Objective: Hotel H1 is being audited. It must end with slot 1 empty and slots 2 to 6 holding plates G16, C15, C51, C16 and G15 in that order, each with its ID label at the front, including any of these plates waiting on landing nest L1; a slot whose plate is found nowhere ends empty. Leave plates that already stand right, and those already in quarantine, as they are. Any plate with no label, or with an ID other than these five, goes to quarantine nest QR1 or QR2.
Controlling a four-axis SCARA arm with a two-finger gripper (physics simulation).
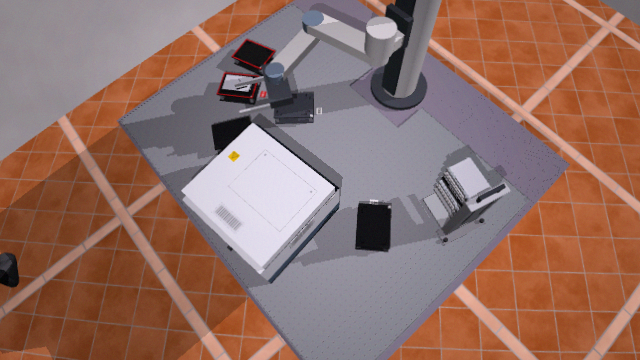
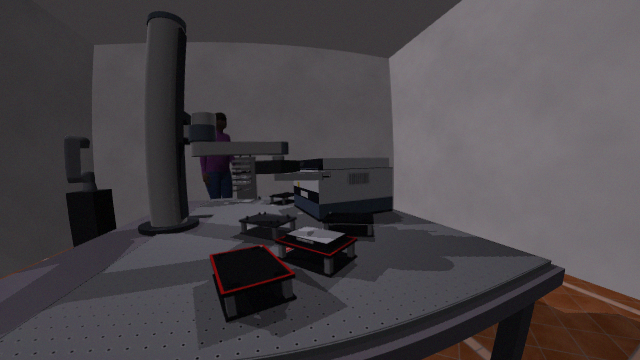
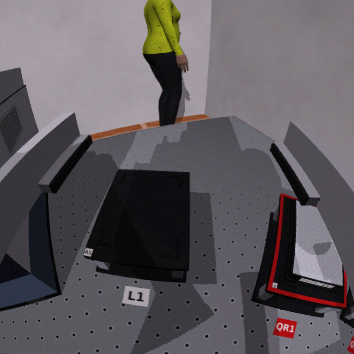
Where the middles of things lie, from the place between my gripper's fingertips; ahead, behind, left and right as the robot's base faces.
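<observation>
I can see the white instrument (image 1: 325, 210), and it is 90 mm below my hand, 180 mm ahead of it and 370 mm to the left of it.
</observation>
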